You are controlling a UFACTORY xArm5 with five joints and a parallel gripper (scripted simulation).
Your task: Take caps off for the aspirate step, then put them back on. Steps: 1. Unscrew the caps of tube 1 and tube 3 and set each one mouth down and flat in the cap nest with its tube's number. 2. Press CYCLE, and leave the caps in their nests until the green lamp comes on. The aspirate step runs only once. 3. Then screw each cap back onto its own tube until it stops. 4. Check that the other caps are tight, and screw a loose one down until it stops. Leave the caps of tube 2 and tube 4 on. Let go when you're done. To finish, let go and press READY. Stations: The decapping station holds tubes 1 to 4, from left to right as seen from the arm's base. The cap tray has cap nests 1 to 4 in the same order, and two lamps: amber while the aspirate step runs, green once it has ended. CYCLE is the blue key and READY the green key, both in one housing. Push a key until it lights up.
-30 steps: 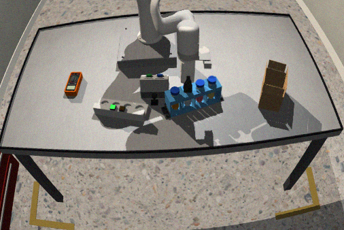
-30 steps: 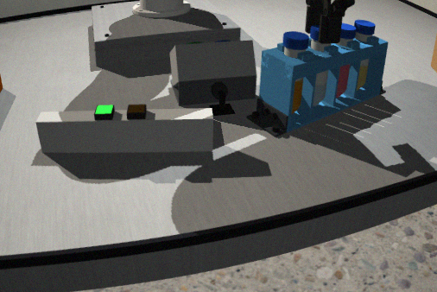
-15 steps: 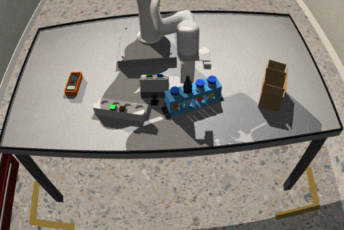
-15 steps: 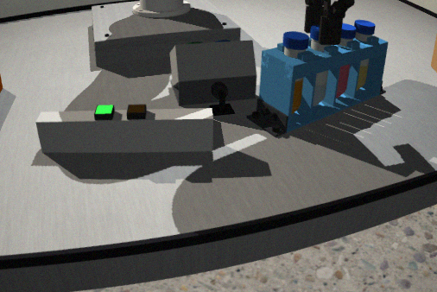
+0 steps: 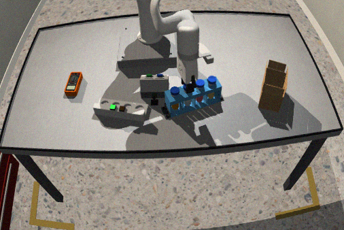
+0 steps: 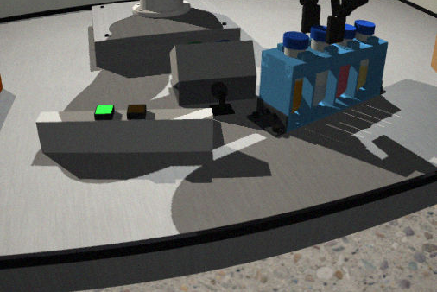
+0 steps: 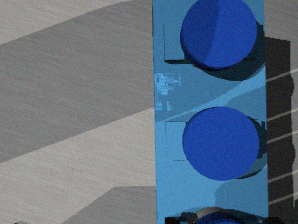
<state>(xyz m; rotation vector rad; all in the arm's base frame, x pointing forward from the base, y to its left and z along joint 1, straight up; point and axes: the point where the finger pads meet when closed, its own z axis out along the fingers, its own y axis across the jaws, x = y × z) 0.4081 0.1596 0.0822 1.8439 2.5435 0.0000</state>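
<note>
The blue cap lies 50 mm to the left of my hand, 20 mm below it and 20 mm behind it. The rest, counted from my hand: blue key 120 mm behind, 110 mm to the right, 60 mm below; then green key 150 mm to the right, 120 mm behind, 60 mm below; then grey key housing 130 mm to the right, 100 mm behind, 80 mm below.
</note>
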